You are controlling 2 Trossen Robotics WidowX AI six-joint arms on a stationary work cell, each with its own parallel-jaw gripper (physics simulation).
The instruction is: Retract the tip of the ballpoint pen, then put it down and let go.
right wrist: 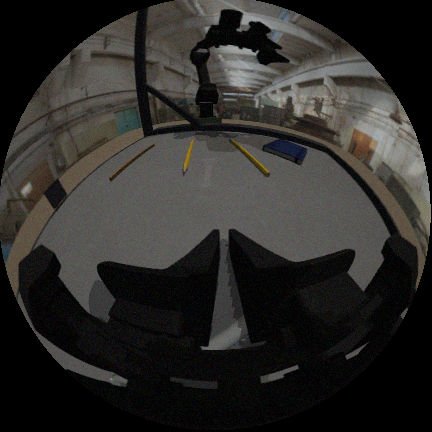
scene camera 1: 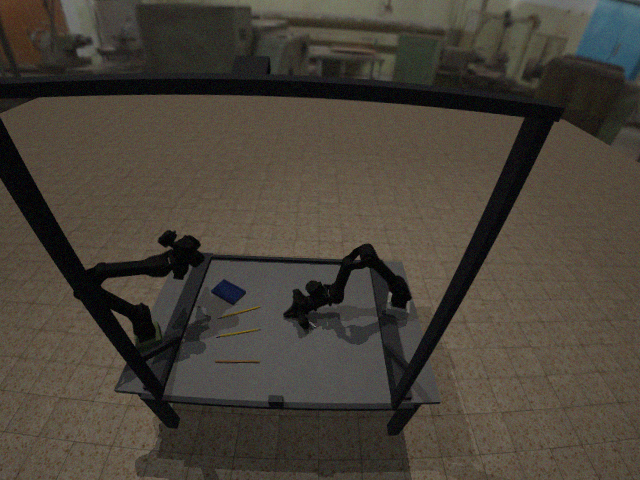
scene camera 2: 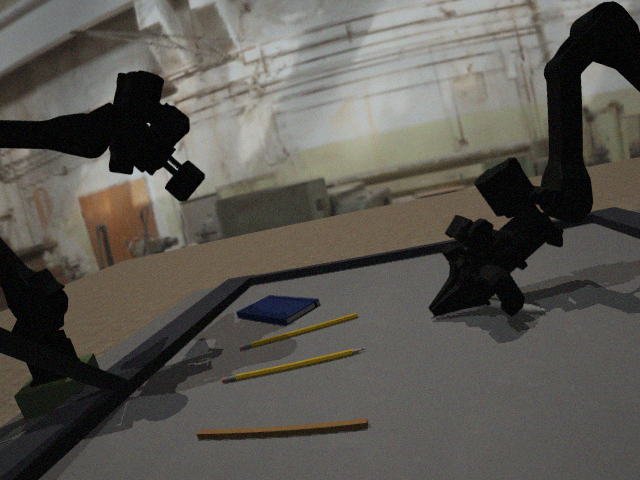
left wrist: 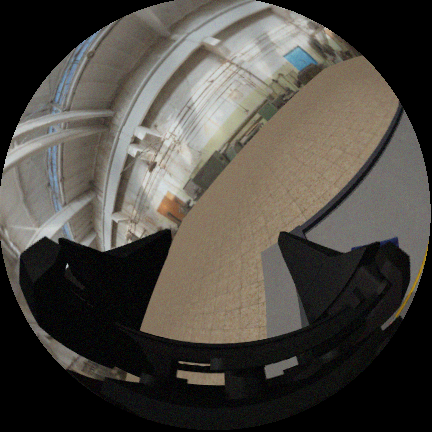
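Pixels of known places: left gripper, fingertip midpoint: point(right wrist: 285, 54) point(scene camera 2: 169, 162) point(left wrist: 226, 236); right gripper, fingertip midpoint: point(right wrist: 223, 234) point(scene camera 1: 283, 315) point(scene camera 2: 431, 312); left arm's base, origin of the base link: point(right wrist: 206, 116) point(scene camera 1: 146, 334); right arm's base, origin of the base link: point(scene camera 1: 398, 302).
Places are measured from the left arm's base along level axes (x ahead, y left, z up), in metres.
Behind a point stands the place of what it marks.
The ballpoint pen point(scene camera 2: 533, 308) @[x 0.641, y -0.260, z -0.032 m] point(right wrist: 227, 341) @[x 0.620, y -0.178, z -0.028 m] is whitish and lies low at the table top, largely hidden by the right gripper; one end sticks out behind the fingers in scene camera 2. My right gripper point(scene camera 2: 434, 312) @[x 0.551, y -0.153, z -0.030 m] point(right wrist: 223, 234) @[x 0.551, y -0.153, z -0.030 m] is down at the table around the pen. Its fingers are nearly together, with the pen between them close to their base and a narrow gap at the tips. The pen's tip and button cannot be made out. My left gripper point(left wrist: 226, 236) @[x 0.259, y 0.178, z 0.283 m] point(right wrist: 285, 54) @[x 0.259, y 0.178, z 0.283 m] is open and empty, raised high near the left table edge.
A blue notebook point(scene camera 1: 228, 291) @[x 0.380, y 0.092, z -0.028 m] point(scene camera 2: 278, 308) @[x 0.380, y 0.078, z -0.028 m] point(right wrist: 285, 151) @[x 0.415, y 0.048, z -0.028 m] lies toward the back left. Two yellow pencils point(scene camera 2: 299, 332) @[x 0.384, y -0.043, z -0.036 m] point(scene camera 2: 294, 366) @[x 0.347, y -0.144, z -0.036 m] lie in front of it. A brown stick point(scene camera 1: 237, 362) @[x 0.294, y -0.266, z -0.037 m] point(scene camera 2: 283, 429) @[x 0.301, y -0.267, z -0.033 m] lies nearer the front. Dark frame posts point(scene camera 1: 478, 235) @[x 0.726, y -0.685, z 0.748 m] rise at the table's sides.
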